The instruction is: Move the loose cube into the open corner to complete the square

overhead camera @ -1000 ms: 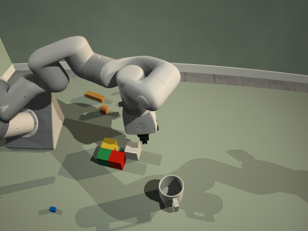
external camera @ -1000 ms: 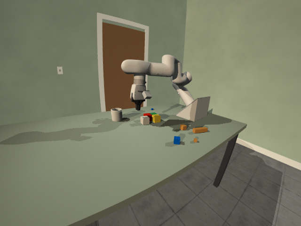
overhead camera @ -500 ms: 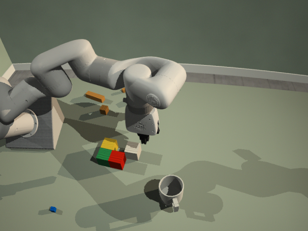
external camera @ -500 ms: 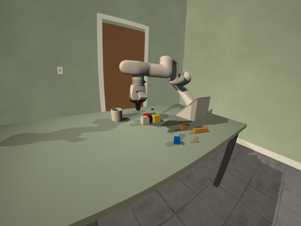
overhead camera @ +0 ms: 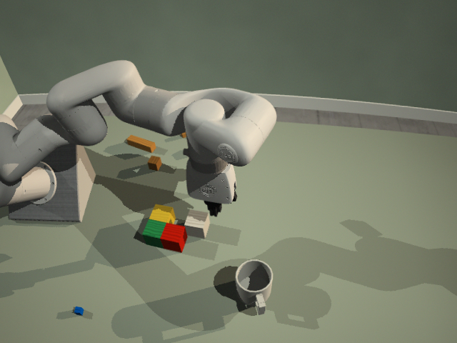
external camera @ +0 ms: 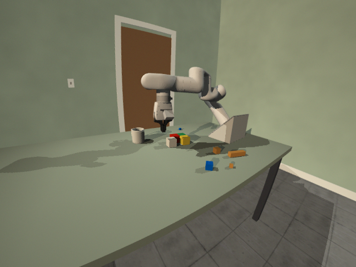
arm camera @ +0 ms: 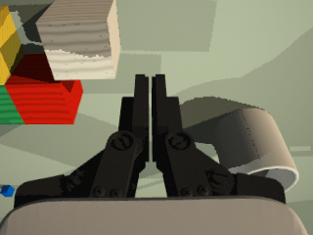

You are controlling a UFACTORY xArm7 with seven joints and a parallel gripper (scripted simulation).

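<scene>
My gripper is now 50 mm past the beige cube, 10 mm to the right of it and 90 mm above it. The rest, counted from my hand: long orange block: 270 mm behind, 330 mm to the left, 100 mm below; then red cube: 110 mm behind, 30 mm to the right, 90 mm below; then yellow cube: 150 mm behind, 30 mm to the left, 90 mm below.
</scene>
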